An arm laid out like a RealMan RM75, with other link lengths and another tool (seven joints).
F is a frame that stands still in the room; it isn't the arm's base.
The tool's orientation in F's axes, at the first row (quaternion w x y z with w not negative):
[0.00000 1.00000 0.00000 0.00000]
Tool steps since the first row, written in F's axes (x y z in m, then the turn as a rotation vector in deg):
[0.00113 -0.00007 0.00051 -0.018 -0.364 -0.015]
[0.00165 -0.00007 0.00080 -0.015 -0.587 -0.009]
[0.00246 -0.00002 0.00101 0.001 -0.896 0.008]
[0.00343 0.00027 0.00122 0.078 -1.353 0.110]
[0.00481 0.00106 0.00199 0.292 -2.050 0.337]
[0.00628 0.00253 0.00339 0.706 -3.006 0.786]
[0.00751 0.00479 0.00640 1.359 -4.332 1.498]
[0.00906 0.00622 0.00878 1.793 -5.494 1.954]
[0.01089 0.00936 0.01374 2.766 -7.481 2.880]
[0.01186 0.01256 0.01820 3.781 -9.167 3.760]
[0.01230 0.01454 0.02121 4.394 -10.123 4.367]
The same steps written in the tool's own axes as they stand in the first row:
[0.00113 0.00007 -0.00051 -0.018 0.364 0.015]
[0.00165 0.00007 -0.00080 -0.015 0.587 0.009]
[0.00246 0.00002 -0.00101 0.001 0.896 -0.008]
[0.00343 -0.00027 -0.00122 0.078 1.353 -0.110]
[0.00481 -0.00106 -0.00199 0.292 2.050 -0.337]
[0.00628 -0.00253 -0.00339 0.706 3.006 -0.786]
[0.00751 -0.00479 -0.00640 1.359 4.332 -1.498]
[0.00906 -0.00622 -0.00878 1.793 5.494 -1.954]
[0.01089 -0.00936 -0.01374 2.766 7.481 -2.880]
[0.01186 -0.01256 -0.01820 3.781 9.167 -3.760]
[0.01230 -0.01454 -0.02121 4.394 10.123 -4.367]

